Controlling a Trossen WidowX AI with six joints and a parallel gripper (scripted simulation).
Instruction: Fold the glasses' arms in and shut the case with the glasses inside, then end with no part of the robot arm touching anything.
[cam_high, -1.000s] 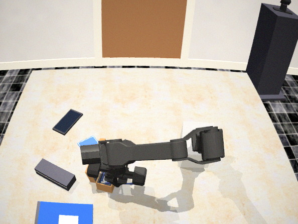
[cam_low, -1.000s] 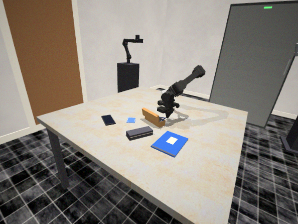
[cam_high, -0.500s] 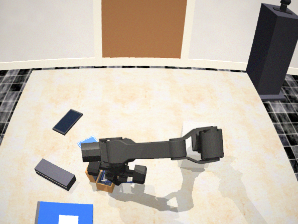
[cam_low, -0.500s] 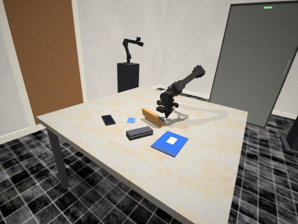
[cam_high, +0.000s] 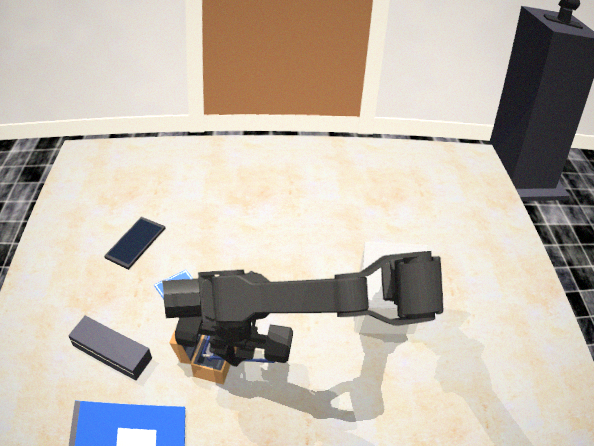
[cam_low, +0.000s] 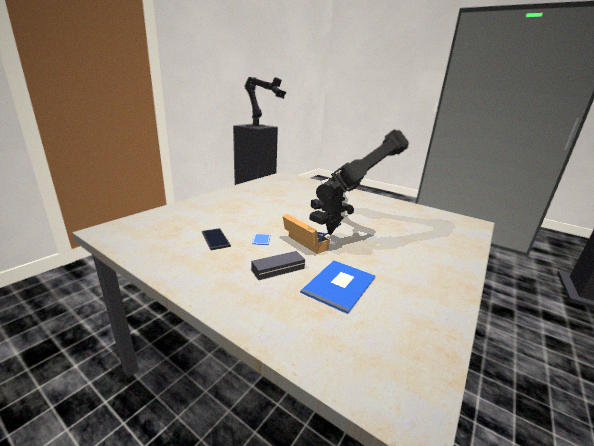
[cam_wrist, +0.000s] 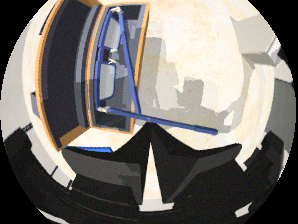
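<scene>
Now: hand 50 mm short of the orange glasses case, 80 mm to the left of it and 40 mm above it. Round my hand: grey box: 240 mm ahead, 60 mm to the right, 60 mm below; small blue card: 110 mm ahead, 230 mm to the right, 80 mm below.
</scene>
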